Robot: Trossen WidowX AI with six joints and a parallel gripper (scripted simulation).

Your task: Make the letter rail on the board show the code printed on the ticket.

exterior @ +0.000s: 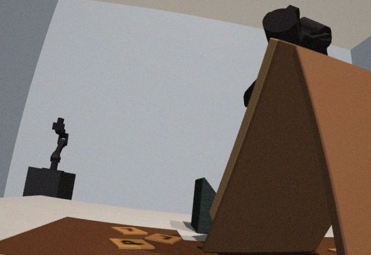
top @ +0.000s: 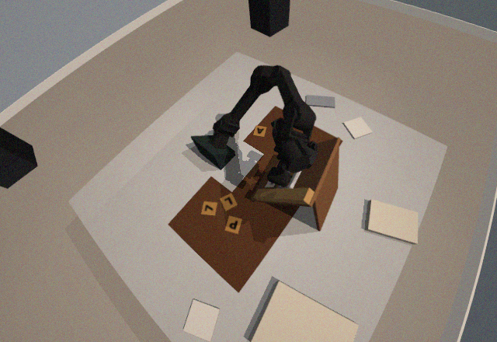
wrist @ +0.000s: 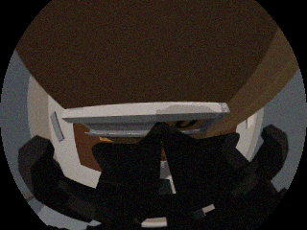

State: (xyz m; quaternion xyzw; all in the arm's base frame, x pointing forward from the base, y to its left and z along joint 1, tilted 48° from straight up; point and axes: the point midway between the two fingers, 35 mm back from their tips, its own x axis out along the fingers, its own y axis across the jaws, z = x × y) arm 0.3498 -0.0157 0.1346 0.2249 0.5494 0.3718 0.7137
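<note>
Now: gripper tip 290 mm to the left of the letter tile, 180 mm above it and 170 mm past it. From my gripper tip the other things lie so: white ticket (90 mm below, 50 mm behind, 30 mm to the right); brown mat (180 mm below, 140 mm behind, 60 mm to the right); grey slab (480 mm to the left, 200 mm behind, 180 mm below).
</note>
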